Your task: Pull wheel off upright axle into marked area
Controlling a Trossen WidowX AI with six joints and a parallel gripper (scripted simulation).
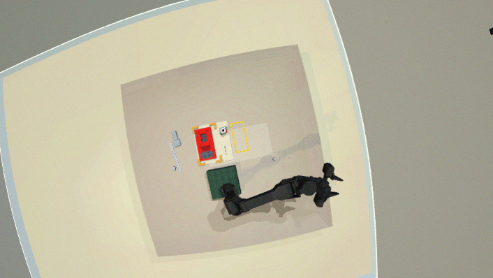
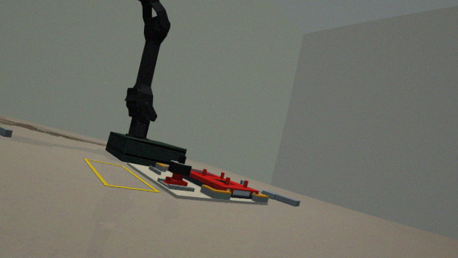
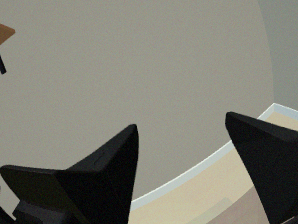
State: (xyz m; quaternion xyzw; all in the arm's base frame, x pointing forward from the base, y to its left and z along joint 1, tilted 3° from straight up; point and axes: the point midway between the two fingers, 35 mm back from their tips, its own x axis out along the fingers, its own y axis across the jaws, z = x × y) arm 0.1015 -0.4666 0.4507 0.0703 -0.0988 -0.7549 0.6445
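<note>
The dark ribbed disc lies 260 mm ahead of my gripper tip, 550 mm to the left of it and 450 mm below it.
</note>
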